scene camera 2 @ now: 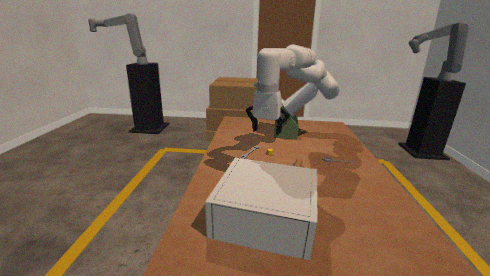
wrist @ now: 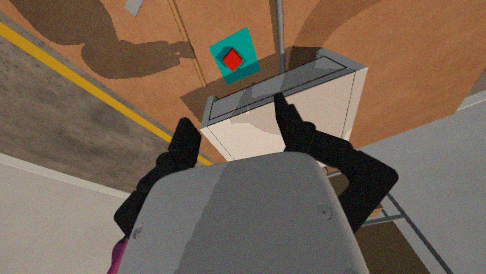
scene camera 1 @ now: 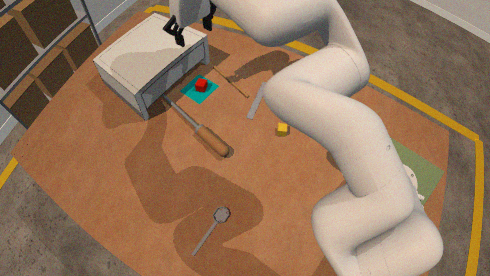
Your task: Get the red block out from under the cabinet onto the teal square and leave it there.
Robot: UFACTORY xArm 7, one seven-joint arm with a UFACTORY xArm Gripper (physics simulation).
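Frame: origin at the arm's base, x ahead, y up, z right, level; metres.
Where they show: gripper, between the fingertips: [scene camera 2: 266, 132] [wrist: 233, 117] [scene camera 1: 194, 36]; arm's base, origin of its link: [scene camera 2: 287, 108].
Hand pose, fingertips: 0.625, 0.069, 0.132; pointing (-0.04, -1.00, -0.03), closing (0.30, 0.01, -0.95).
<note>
Each offset is from my fingertips to the centre of the thing, as dx, dy, dz. "spot": to the spot under its first point.
The red block @[+0.000, -0.214, +0.001] [scene camera 1: 201, 85] [wrist: 232, 60] rests on the teal square @[spot: -0.019, -0.229, -0.036] [scene camera 1: 200, 98] [wrist: 245, 37], near its middle, with teal showing around it. The square lies on the table in front of the cabinet's open side. The white cabinet @[+0.212, -0.161, -0.011] [scene camera 1: 145, 55] [scene camera 2: 265, 187] [wrist: 320, 107] stands at the table's end; neither block nor square shows in scene camera 2, where the cabinet stands in the foreground. My gripper [scene camera 1: 195, 31] [scene camera 2: 266, 127] [wrist: 233, 117] is open and empty, its fingers spread wide, raised well above the table and apart from the block.
A wooden-handled tool @[-0.029, -0.216, -0.090] [scene camera 1: 212, 141] lies with its shaft toward the cabinet's opening. A thin stick @[-0.066, -0.226, +0.066] [scene camera 1: 231, 82] [wrist: 188, 42] lies beside the square. A grey flat bar @[-0.177, -0.229, +0.041] [scene camera 1: 256, 102], a yellow block @[-0.287, -0.217, -0.030] [scene camera 1: 282, 129] [scene camera 2: 270, 151] and a spoon-like tool @[spot: -0.257, -0.227, -0.323] [scene camera 1: 221, 215] [scene camera 2: 328, 159] lie farther off.
</note>
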